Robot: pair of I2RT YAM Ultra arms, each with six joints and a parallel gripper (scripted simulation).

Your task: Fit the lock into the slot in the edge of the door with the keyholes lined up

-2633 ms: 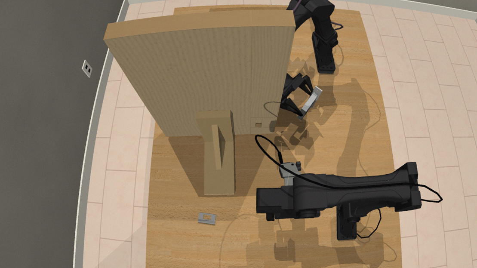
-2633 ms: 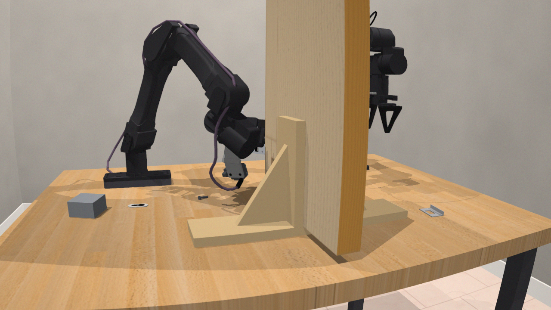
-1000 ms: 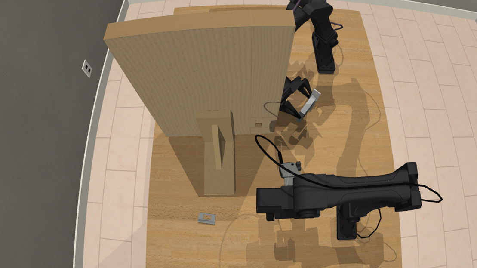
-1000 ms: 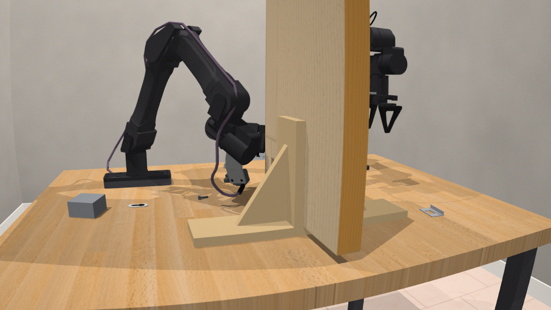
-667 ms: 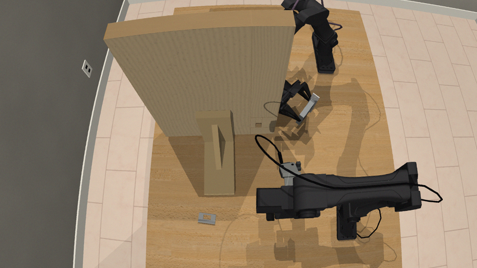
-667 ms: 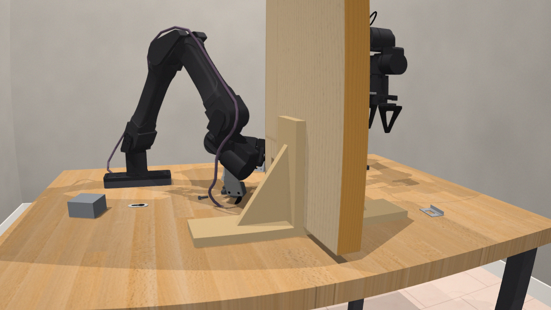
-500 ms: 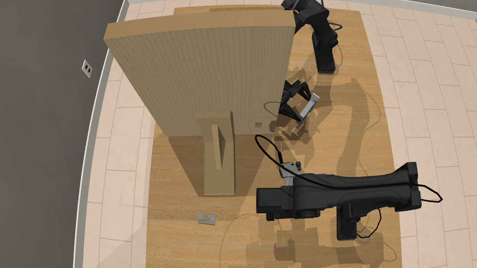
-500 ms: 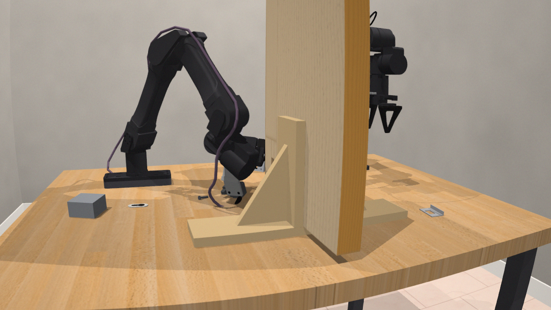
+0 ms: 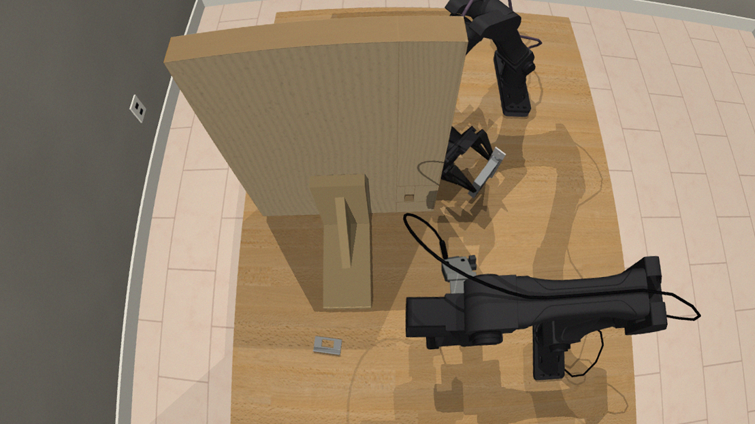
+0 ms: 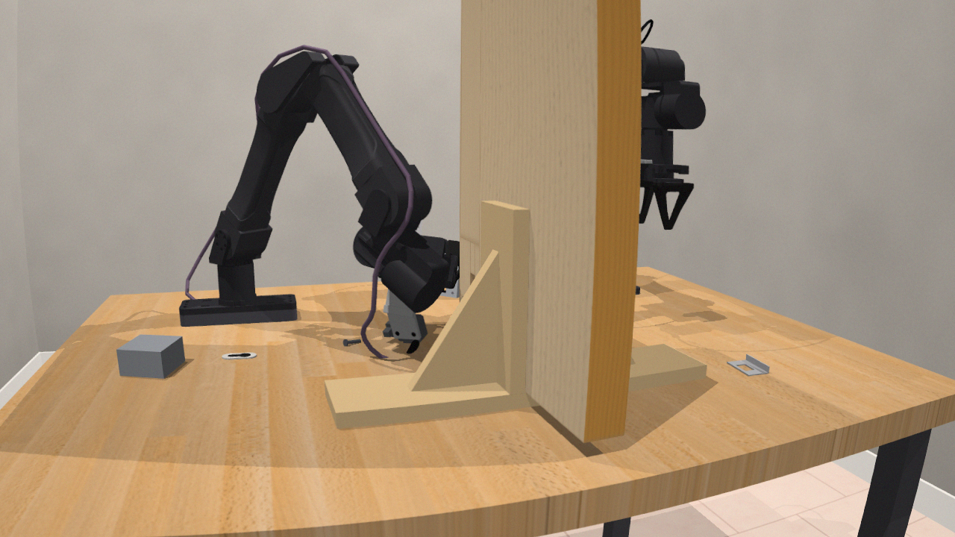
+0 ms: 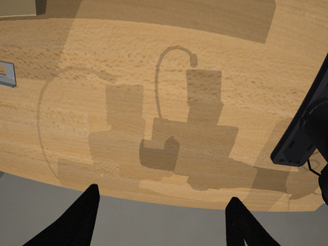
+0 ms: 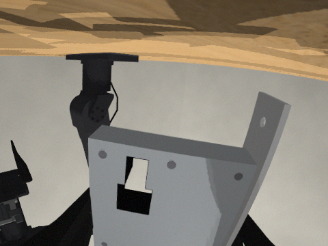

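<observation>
The silver lock lies right at my right hand. The rest, counted from my right hand: grey block (10 cm ahead, 43 cm to the right, 8 cm below); then keyhole cover (8 cm ahead, 31 cm to the right, 10 cm below); then bolt (6 cm ahead, 15 cm to the right, 9 cm below).
</observation>
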